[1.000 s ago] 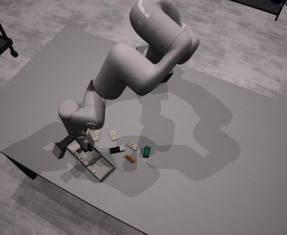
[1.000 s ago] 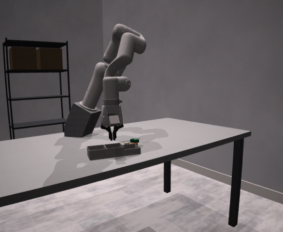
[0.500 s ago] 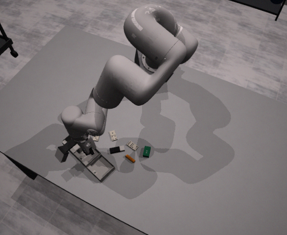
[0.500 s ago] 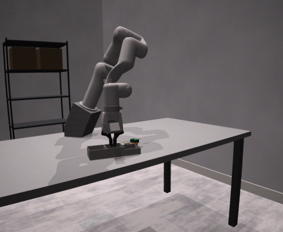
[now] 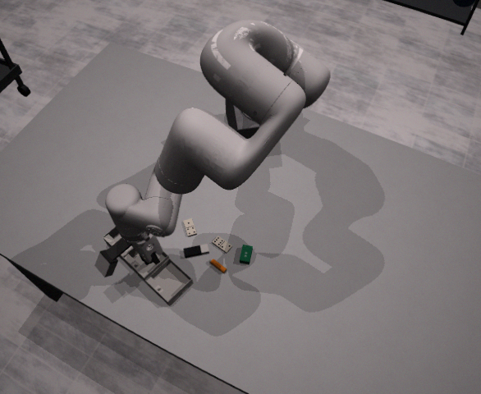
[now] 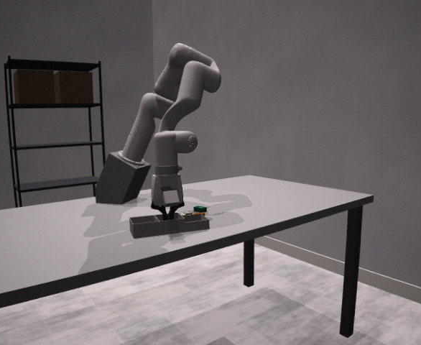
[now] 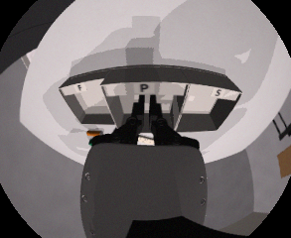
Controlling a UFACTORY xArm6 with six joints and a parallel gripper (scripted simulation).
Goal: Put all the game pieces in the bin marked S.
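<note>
Right now my hand is 1 cm short of the grey compartment bin and 1 cm above it. Also, from my hand: orange piece: 10 cm behind, 15 cm to the left, 3 cm below; green block: 18 cm behind, 19 cm to the left, 3 cm below; black block: 10 cm behind, 8 cm to the left, 3 cm below.
</note>
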